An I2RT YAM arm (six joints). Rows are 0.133 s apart.
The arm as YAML. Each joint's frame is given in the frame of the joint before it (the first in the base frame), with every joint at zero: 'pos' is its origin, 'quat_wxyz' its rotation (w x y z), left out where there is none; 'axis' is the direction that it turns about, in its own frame. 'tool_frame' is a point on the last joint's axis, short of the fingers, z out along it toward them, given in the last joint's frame.
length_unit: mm
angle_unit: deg
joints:
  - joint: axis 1
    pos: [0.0, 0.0, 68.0]
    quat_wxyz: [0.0, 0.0, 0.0, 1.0]
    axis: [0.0, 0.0, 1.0]
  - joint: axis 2
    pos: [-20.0, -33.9, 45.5]
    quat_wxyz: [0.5, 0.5, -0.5, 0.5]
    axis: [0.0, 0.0, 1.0]
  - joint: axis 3
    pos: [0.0, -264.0, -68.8]
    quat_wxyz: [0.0, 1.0, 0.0, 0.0]
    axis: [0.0, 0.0, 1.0]
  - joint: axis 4
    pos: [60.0, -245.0, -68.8]
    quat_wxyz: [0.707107, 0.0, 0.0, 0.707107]
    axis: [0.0, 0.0, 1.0]
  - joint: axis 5
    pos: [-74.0, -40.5, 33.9]
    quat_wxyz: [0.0, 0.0, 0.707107, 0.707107]
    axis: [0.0, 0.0, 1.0]
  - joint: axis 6
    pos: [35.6, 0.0, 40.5]
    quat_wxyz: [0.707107, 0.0, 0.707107, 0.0]
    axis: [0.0, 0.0, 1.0]
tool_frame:
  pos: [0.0, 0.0, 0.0]
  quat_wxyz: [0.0, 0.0, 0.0, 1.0]
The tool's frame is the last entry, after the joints.
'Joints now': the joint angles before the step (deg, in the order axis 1, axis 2, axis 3, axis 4, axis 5, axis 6). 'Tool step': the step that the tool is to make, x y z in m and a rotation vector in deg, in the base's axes. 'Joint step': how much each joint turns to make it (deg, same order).
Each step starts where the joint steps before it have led.
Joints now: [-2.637, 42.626, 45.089, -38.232, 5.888, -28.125]
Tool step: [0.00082, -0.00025, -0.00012, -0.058, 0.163, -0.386]
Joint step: [0.002, 0.266, 0.087, 0.000, 0.353, 0.175]
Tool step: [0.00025, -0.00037, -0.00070, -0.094, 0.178, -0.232]
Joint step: [-0.091, 0.086, -0.086, -0.001, 0.174, 0.000]
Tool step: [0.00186, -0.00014, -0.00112, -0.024, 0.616, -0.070]
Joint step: [0.001, 0.614, 0.086, -0.086, 0.089, -0.001]
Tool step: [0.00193, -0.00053, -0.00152, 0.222, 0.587, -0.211]
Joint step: [-0.174, 0.616, -0.001, -0.001, -0.087, 0.177]
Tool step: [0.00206, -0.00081, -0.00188, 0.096, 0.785, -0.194]
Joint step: [-0.266, 0.702, 0.001, -0.088, -0.090, -0.001]
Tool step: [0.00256, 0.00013, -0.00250, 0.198, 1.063, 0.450]
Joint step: [0.000, 0.878, 0.001, -0.177, -0.438, -0.174]
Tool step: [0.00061, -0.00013, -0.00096, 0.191, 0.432, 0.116]
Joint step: [-0.089, 0.266, -0.002, -0.174, -0.264, -0.002]
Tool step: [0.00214, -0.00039, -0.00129, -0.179, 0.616, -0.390]
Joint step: [0.001, 0.702, 0.088, 0.001, 0.437, 0.087]
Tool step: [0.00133, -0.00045, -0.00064, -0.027, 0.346, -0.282]
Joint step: [-0.089, 0.440, 0.088, -0.001, 0.177, 0.090]
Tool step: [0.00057, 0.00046, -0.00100, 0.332, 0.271, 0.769]
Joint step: [0.002, 0.176, -0.088, 0.001, -0.787, -0.263]
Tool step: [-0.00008, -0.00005, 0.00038, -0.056, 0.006, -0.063]
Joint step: [-0.001, 0.002, 0.089, -0.089, 0.084, -0.002]
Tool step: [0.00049, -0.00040, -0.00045, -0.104, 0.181, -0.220]
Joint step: [-0.088, 0.174, 0.001, -0.001, 0.175, 0.000]
